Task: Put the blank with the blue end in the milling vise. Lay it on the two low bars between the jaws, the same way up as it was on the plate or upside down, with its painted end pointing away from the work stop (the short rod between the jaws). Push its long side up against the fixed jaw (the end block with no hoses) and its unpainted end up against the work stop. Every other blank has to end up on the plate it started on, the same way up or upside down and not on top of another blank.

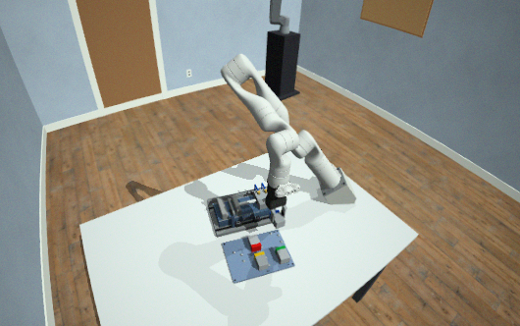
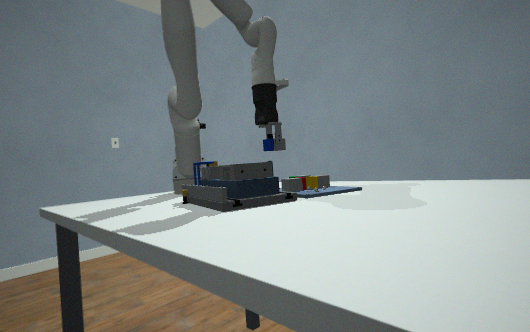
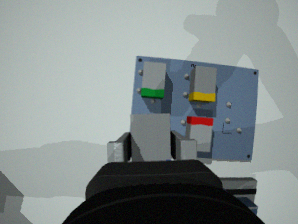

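My hand is 200 mm to the left of the milling vise and 130 mm above it. Also, from my hand: red-ended blank (140 mm below, 80 mm ahead, 40 mm to the right); blue-ended blank (20 mm below); green-ended blank (140 mm below, 80 mm to the left, 40 mm ahead).
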